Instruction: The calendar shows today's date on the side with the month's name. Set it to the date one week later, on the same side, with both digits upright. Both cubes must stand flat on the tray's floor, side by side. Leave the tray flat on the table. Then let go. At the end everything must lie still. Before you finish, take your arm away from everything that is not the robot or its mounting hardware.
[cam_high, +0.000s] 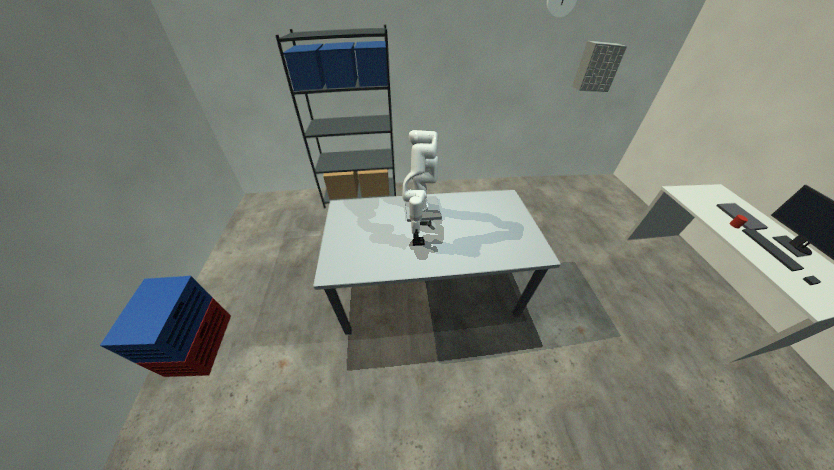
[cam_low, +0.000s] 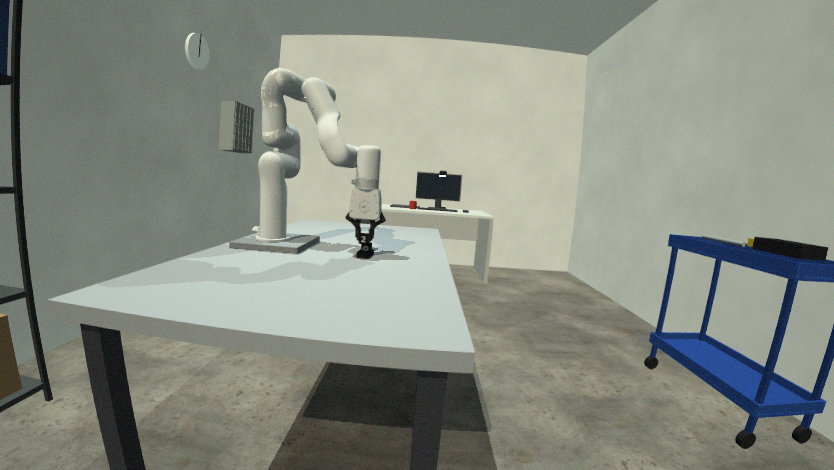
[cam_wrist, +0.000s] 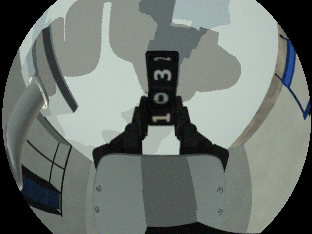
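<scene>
The cube is 1 cm below my hand.
</scene>
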